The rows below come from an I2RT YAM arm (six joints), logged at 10 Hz.
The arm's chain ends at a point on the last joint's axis. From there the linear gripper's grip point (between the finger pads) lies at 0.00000 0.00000 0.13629 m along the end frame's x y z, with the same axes.
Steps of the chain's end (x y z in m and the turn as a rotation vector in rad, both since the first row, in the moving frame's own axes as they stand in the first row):
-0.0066, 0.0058, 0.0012, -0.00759, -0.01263, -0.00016
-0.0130, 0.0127, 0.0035, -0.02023, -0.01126, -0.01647
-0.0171, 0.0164, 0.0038, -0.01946, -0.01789, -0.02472
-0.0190, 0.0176, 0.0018, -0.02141, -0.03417, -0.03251
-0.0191, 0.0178, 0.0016, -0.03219, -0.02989, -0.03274
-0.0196, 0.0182, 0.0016, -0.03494, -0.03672, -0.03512
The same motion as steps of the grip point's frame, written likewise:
-0.0083, 0.0068, 0.0012, -0.00759, -0.01263, -0.00016
-0.0145, 0.0155, 0.0035, -0.02023, -0.01126, -0.01647
-0.0195, 0.0191, 0.0038, -0.01946, -0.01789, -0.02472
-0.0236, 0.0206, 0.0017, -0.02141, -0.03417, -0.03251
-0.0231, 0.0223, 0.0015, -0.03219, -0.02989, -0.03274
-0.0245, 0.0230, 0.0014, -0.03494, -0.03672, -0.03512

